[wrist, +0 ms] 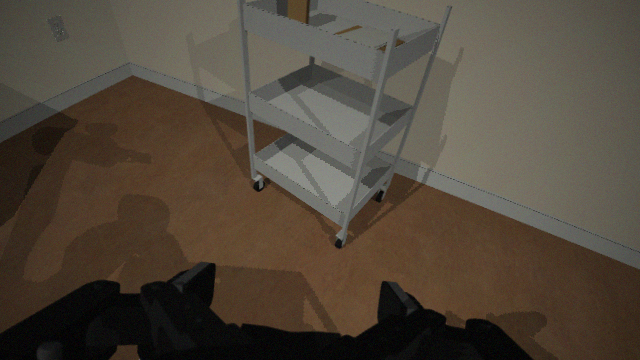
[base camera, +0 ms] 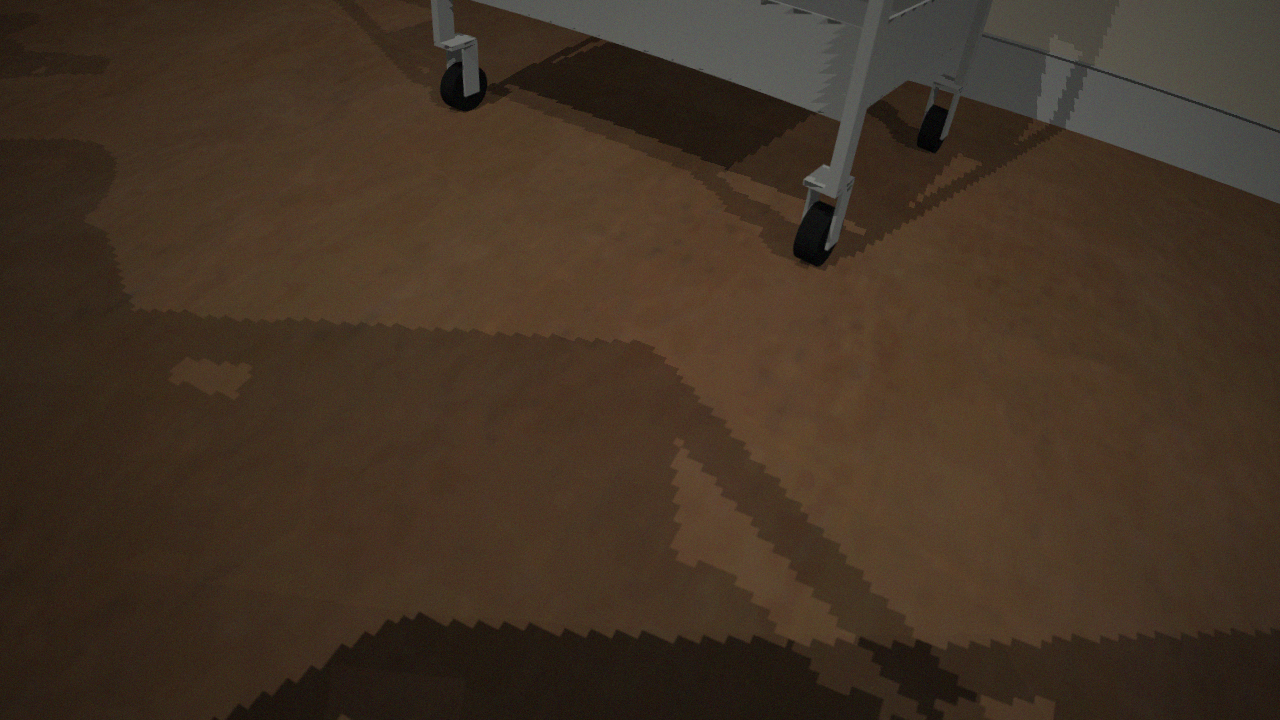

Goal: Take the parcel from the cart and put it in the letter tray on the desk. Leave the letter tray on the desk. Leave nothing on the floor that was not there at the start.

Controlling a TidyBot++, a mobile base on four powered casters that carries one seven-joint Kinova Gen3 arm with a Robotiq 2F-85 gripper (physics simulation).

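Places are measured from the arm's base along level axes (x back, y left, z down), in metres.
Pixels of known places: gripper, fingertip midpoint: (wrist: 297, 291).
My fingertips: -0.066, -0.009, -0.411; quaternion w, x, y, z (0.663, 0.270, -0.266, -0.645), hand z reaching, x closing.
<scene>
Ahead of a thing's pixels: the offset from my fingertips to its top centre, as dx, dy, dz. "spot": to the spot under its first point.
A light grey three-tier cart (base camera: 671, 26) (wrist: 310, 40) stands by the wall; the base camera view shows its lower part. On its top tier, at the upper edge of the wrist view, a brown box {spot: -0.819, +0.066, +0.094} (wrist: 298, 11) stands upright, its top cut off by the frame; it looks like the parcel. My gripper (wrist: 297, 291) is open, with nothing between its fingers, apart from the cart and on the near side of it. The letter tray and the desk do not show in either view.
Two flat brown pieces, a thin strip {spot: -0.833, -0.079, +0.135} (wrist: 348, 30) and another (wrist: 394, 45) near the corner post, lie on the top tier. The cart's black caster wheel {spot: -0.532, -0.133, +0.769} (base camera: 815, 233) (wrist: 339, 243) is its nearest. Walls with a pale baseboard (wrist: 550, 220) run behind, meeting in a corner at left.
</scene>
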